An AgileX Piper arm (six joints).
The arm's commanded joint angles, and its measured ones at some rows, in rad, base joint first. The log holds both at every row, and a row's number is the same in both.
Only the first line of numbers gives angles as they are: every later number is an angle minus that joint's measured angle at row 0.
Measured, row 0:
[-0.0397 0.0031 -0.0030 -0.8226 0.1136 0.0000]
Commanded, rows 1 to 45:
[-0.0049 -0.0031 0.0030 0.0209 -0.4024 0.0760]
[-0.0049 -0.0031 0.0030 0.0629 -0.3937 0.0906]
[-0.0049 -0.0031 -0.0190 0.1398 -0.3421 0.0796]
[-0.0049 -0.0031 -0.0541 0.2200 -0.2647 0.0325]
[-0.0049 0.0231 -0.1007 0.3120 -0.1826 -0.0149]
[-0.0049 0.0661 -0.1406 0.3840 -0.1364 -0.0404]
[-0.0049 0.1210 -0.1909 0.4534 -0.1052 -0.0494]
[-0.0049 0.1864 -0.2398 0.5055 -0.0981 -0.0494]
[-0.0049 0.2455 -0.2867 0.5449 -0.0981 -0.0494]
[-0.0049 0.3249 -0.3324 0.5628 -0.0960 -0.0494]
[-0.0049 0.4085 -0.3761 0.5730 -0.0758 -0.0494]
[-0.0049 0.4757 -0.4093 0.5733 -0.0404 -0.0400]
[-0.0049 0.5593 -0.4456 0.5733 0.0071 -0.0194]
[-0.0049 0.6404 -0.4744 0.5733 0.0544 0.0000]
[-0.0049 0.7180 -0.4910 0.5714 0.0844 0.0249]
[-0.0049 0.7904 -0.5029 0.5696 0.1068 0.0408]
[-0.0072 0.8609 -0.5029 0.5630 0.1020 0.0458]
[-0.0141 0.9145 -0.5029 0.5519 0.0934 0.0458]
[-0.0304 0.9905 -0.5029 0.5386 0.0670 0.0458]
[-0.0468 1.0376 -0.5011 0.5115 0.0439 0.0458]
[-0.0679 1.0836 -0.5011 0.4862 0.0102 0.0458]
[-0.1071 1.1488 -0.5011 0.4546 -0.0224 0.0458]
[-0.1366 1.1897 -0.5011 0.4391 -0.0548 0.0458]
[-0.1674 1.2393 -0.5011 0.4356 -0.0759 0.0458]
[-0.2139 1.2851 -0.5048 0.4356 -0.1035 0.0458]
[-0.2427 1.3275 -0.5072 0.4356 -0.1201 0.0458]
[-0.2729 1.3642 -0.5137 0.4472 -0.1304 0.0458]
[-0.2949 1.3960 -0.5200 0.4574 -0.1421 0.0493]
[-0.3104 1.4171 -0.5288 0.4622 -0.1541 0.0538]
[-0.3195 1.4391 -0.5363 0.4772 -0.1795 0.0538]
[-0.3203 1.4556 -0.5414 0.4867 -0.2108 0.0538]
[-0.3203 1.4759 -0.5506 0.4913 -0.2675 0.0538]
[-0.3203 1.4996 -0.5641 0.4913 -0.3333 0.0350]
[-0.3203 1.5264 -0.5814 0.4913 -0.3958 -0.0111]
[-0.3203 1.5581 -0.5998 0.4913 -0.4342 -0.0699]
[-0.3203 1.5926 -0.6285 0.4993 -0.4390 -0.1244]
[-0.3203 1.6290 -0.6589 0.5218 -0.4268 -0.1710]
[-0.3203 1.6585 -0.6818 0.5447 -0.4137 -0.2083]
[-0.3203 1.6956 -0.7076 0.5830 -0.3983 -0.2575]
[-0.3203 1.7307 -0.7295 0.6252 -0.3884 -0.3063]
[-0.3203 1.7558 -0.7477 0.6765 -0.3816 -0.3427]
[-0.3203 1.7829 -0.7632 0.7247 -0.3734 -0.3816]
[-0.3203 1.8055 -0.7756 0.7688 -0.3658 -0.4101]
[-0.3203 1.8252 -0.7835 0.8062 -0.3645 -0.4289]
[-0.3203 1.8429 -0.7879 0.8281 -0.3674 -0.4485]
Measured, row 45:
[-0.3123 1.7776 -0.7563 0.6985 -0.3821 -0.3455]
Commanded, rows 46 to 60:
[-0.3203 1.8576 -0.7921 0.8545 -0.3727 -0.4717]
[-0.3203 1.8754 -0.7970 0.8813 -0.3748 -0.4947]
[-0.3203 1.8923 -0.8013 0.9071 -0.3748 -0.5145]
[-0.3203 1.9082 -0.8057 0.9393 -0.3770 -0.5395]
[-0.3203 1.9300 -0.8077 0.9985 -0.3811 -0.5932]
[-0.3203 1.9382 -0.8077 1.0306 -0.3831 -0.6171]
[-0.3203 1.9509 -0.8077 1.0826 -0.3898 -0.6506]
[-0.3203 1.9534 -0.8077 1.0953 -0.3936 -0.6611]
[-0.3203 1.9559 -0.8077 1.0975 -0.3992 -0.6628]
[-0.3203 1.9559 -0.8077 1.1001 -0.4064 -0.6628]
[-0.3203 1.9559 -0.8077 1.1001 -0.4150 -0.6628]
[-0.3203 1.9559 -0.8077 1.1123 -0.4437 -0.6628]
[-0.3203 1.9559 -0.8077 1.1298 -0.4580 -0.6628]
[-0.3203 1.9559 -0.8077 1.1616 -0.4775 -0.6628]
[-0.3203 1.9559 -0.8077 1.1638 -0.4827 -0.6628]
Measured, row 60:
[-0.3148 1.9534 -0.7998 1.1228 -0.4375 -0.6528]
